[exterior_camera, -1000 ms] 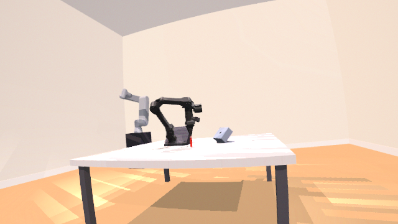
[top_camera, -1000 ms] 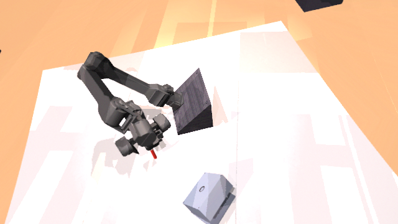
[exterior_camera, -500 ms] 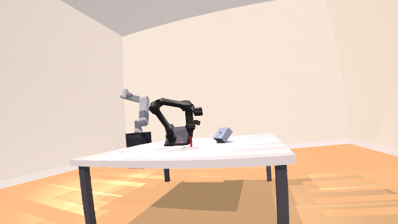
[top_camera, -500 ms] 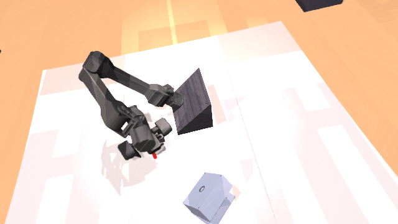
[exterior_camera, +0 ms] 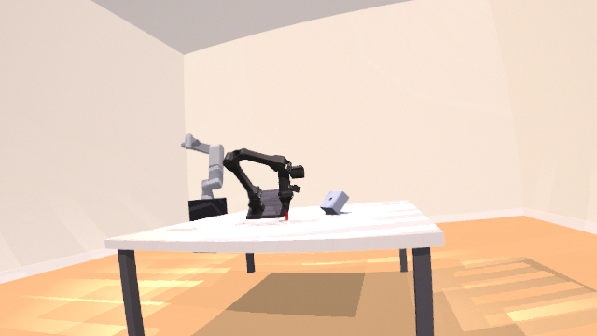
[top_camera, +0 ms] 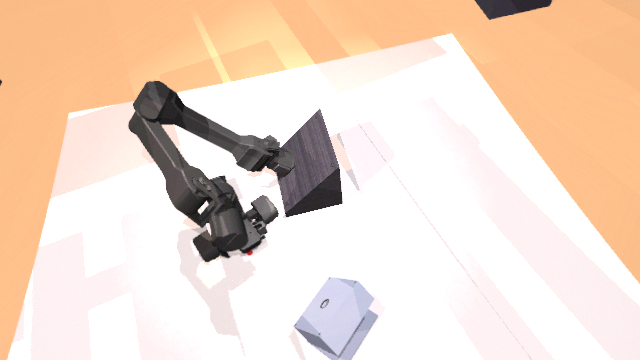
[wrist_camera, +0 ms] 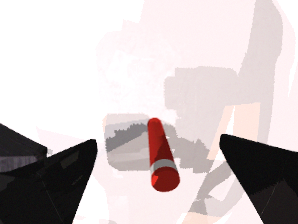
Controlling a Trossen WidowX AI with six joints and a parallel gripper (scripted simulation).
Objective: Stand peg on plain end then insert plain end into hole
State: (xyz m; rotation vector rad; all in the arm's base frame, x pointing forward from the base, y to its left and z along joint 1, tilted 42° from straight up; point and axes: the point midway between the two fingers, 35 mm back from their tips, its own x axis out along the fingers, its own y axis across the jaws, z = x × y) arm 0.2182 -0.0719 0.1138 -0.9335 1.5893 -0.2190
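Now: the red peg 10 mm above my gripper tip. The rest, counted from my gripper tip: sloped panel 210 mm ahead, 170 mm to the left, 20 mm above.
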